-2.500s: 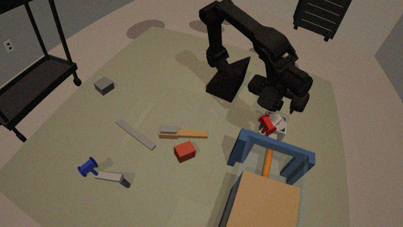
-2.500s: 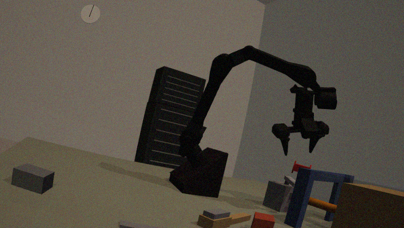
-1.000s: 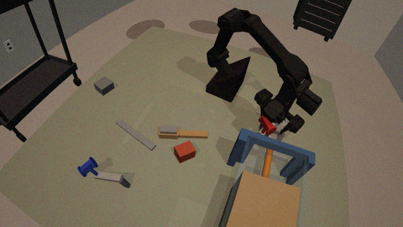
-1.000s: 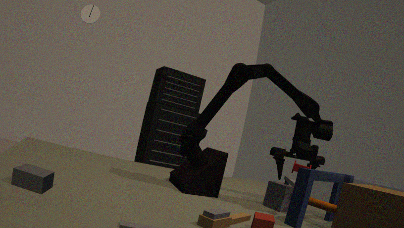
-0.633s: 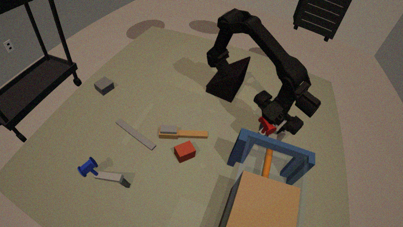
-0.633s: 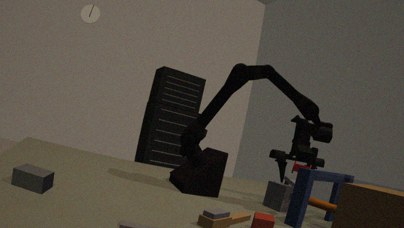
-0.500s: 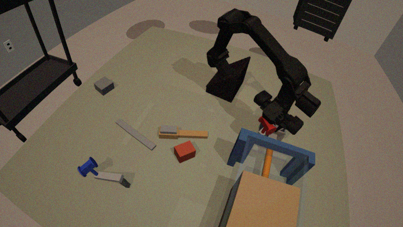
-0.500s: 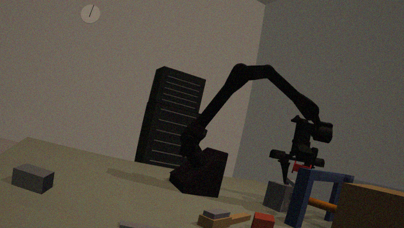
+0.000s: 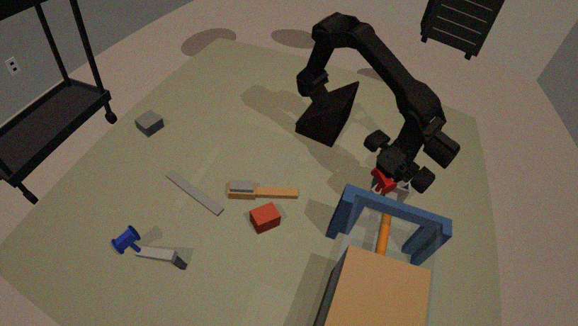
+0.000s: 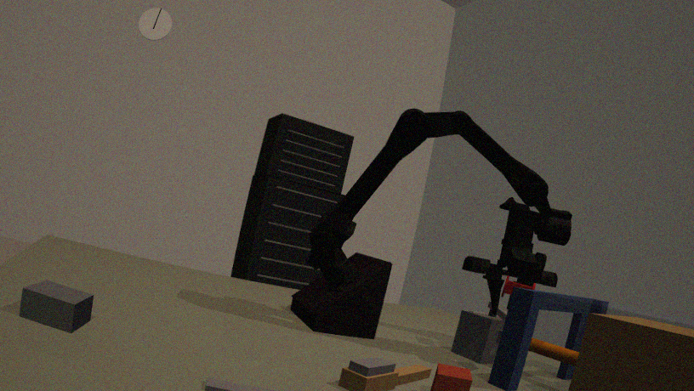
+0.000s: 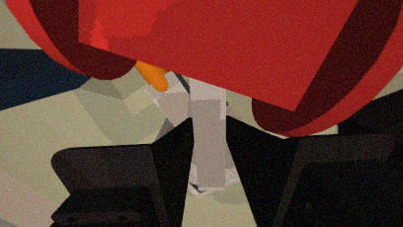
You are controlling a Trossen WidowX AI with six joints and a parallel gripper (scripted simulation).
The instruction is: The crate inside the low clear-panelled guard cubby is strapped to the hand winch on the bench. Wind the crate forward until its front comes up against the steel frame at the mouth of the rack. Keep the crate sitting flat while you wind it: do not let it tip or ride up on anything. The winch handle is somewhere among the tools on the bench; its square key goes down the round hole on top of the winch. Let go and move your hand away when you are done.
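Now: gripper tip 50 mm short of the red knob, 40 mm below it and 30 mm to the left of it. Round my gripper tip: grey winch: 70 mm below, 60 mm behind, 20 mm to the left; red-knobbed winch handle: 20 mm above, 10 mm to the right, 10 mm ahead; wooden brush: 310 mm to the right, 90 mm ahead, 80 mm below.
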